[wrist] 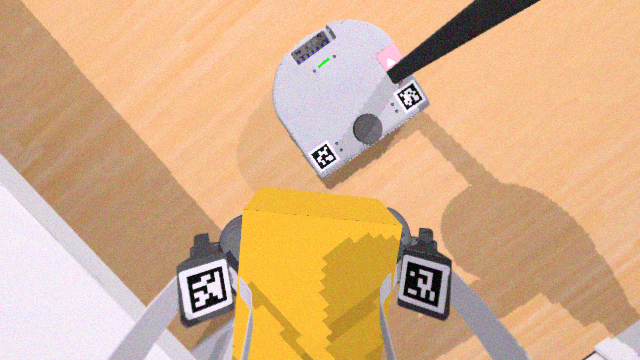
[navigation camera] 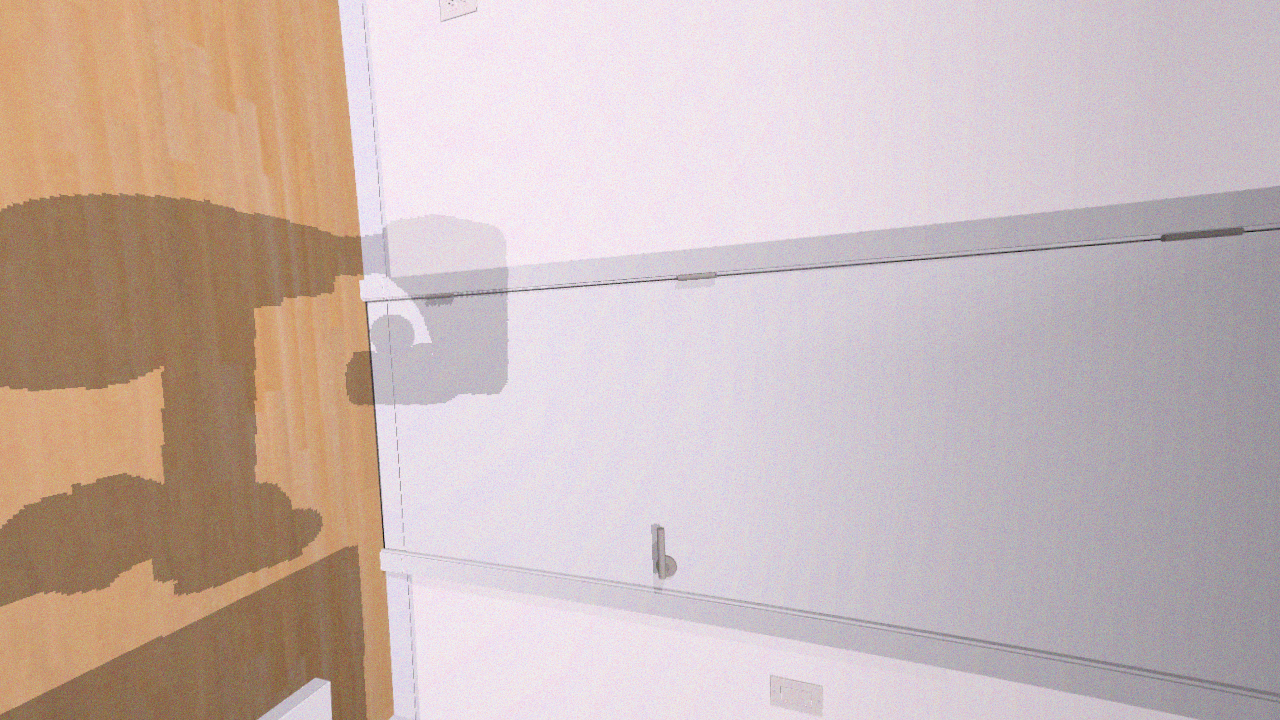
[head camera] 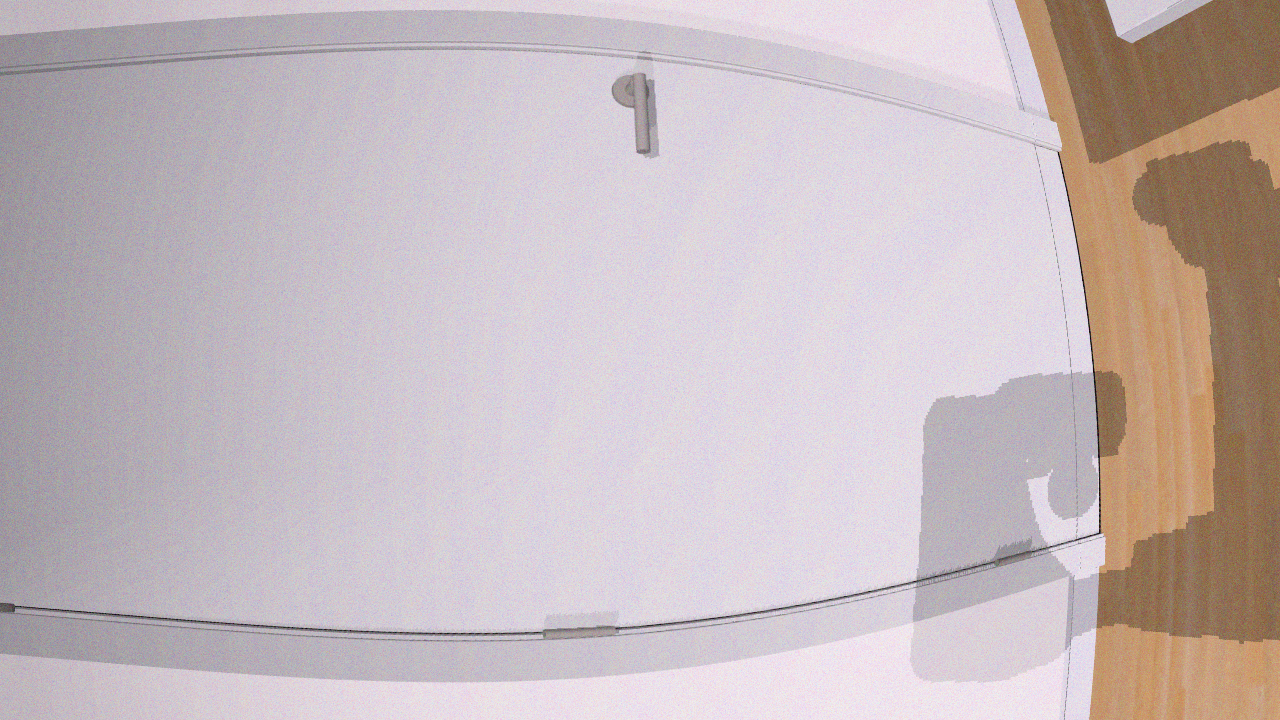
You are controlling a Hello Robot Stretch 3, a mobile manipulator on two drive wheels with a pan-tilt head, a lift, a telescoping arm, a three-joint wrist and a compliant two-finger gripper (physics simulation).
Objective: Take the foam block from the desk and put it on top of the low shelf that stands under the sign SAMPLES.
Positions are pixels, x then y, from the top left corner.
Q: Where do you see a door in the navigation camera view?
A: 1032, 447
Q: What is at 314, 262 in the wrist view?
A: A yellow foam block.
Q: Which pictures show my gripper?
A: The wrist view only.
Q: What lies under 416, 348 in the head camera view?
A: A door.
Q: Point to a white desk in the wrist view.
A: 65, 294
